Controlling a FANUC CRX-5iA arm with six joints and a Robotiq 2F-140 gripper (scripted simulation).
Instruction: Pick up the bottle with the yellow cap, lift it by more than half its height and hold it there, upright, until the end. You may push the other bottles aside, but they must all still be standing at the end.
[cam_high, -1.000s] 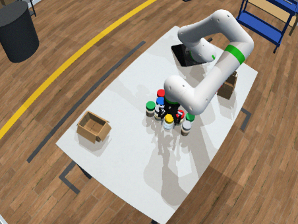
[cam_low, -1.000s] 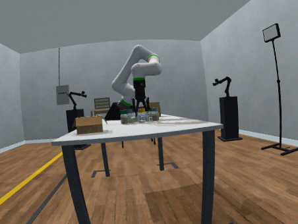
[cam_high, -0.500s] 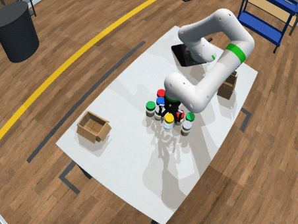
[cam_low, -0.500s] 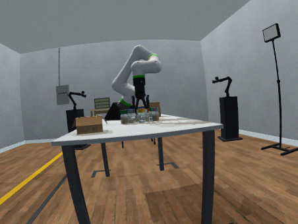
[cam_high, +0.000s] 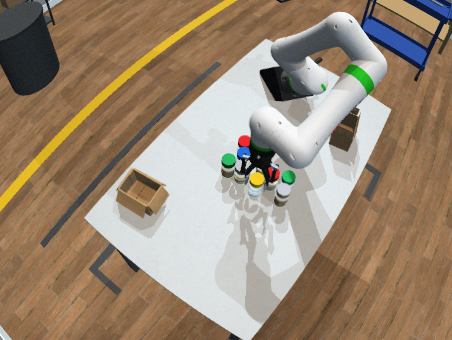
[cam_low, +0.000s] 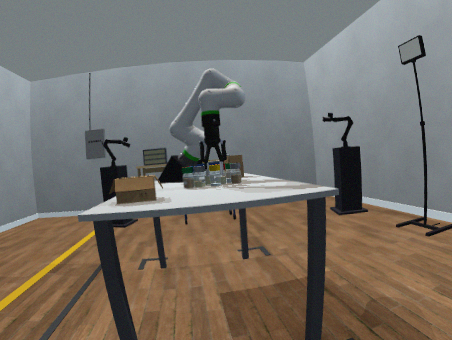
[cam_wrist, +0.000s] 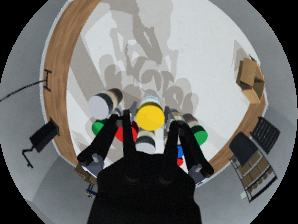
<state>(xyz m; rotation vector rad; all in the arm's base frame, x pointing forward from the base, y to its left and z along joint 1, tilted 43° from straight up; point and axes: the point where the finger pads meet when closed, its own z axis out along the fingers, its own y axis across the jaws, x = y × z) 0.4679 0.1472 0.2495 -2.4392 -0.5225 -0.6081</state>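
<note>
Right now my hand is 1 cm short of the grey-capped bottle, 8 cm to the left of it and 3 cm above it. From my hand the other things lie so: red-capped bottle (7 cm behind, 16 cm to the right, 3 cm below).
</note>
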